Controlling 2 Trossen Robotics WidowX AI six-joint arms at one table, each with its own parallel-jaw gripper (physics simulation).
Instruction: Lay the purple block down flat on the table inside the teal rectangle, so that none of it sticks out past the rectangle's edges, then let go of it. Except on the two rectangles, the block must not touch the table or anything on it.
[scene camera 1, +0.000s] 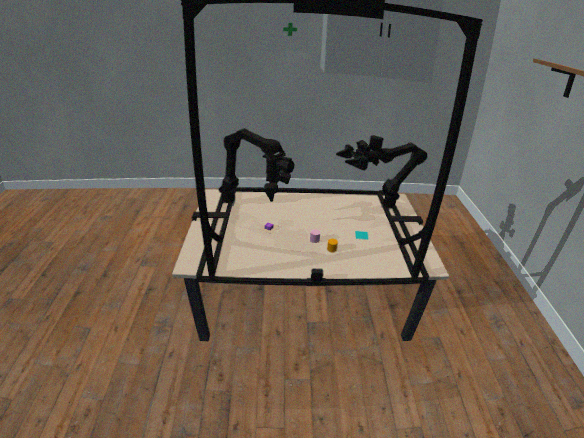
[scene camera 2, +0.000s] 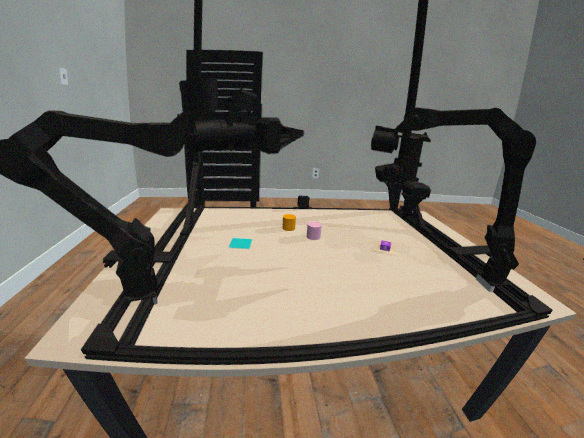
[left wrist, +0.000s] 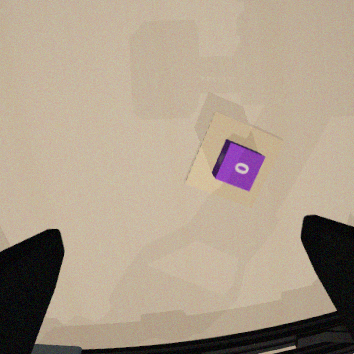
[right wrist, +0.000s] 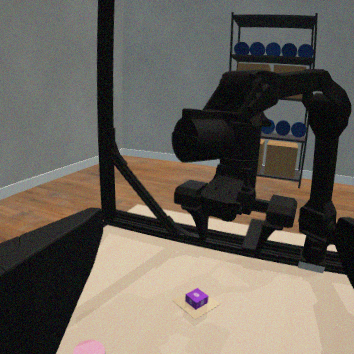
Note:
My left gripper (scene camera 2: 397, 211) is open, holding nothing. My right gripper (scene camera 2: 293, 131) is open, with nothing in its grasp. Also in view: a cream rectangle (left wrist: 221, 127).
My left gripper is seen too in the left wrist view (left wrist: 183, 235) and in the right wrist view (right wrist: 228, 249). My right gripper is seen too in the right wrist view (right wrist: 222, 225).

